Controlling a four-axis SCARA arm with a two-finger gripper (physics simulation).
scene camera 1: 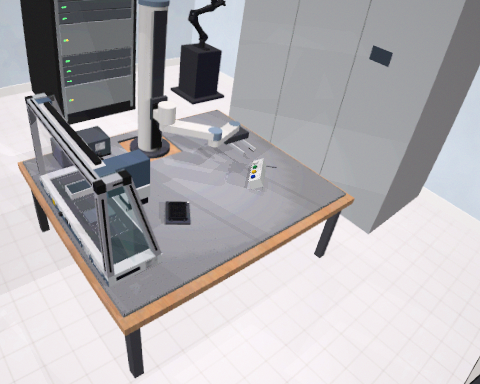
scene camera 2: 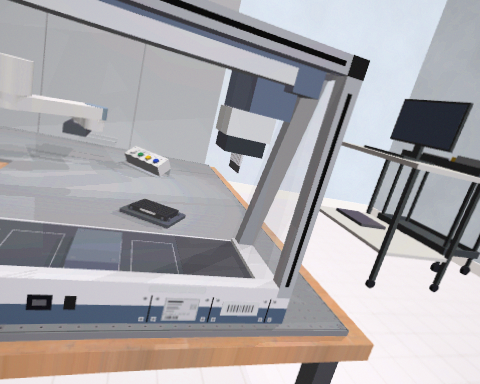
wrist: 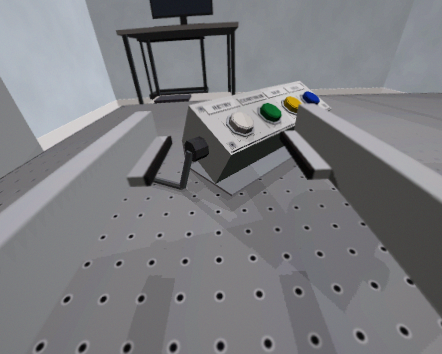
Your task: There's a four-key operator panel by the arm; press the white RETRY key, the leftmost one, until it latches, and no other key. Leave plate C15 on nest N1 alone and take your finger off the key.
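Places are measured from the arm's base along level axes (x left, y ahead, z down), in metres.
Pixels of known places: gripper, fingertip midpoint: (scene camera 1: pixel 249 151) (scene camera 2: pixel 116 142) (wrist: pixel 225 124); arm's base at its link origin: (scene camera 1: pixel 149 148).
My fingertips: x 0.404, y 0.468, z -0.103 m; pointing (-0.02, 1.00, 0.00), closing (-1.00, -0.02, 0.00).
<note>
Ahead of a thing's pixels: the offset from my fingertips to its top centre. "spot": to the spot under its first point.
The operator panel {dz +0.007, dx -0.062, dy +0.145 m} (scene camera 1: pixel 255 184) (scene camera 2: pixel 143 164) (wrist: pixel 224 161) is a sloped box with white, green, yellow and blue keys. The white RETRY key {dz +0.016, dx -0.019, dy +0.079 m} (wrist: pixel 241 123) (scene camera 2: pixel 133 152) is leftmost in the wrist view; whether it is latched I cannot tell. My gripper (scene camera 1: pixel 249 151) (scene camera 2: pixel 113 140) (wrist: pixel 225 124) is open and empty, with its two fingers parallel and apart. Its fingertips are short of the panel, clear of the keys; the RETRY key shows between them in the wrist view. A dark plate (scene camera 1: pixel 178 211) (scene camera 2: pixel 153 209) lies flat on its nest (scene camera 1: pixel 178 222) (scene camera 2: pixel 129 213); its label is unreadable.
A black knob {spot: dz +0.042, dx +0.026, dy +0.058 m} (wrist: pixel 197 148) with a thin bent rod is at the panel's left side in the wrist view. A framed, glass-sided machine (scene camera 1: pixel 129 266) (scene camera 2: pixel 215 282) stands along the table's side. A grey cabinet (scene camera 1: pixel 300 90) rises behind the table (scene camera 1: pixel 240 265).
</note>
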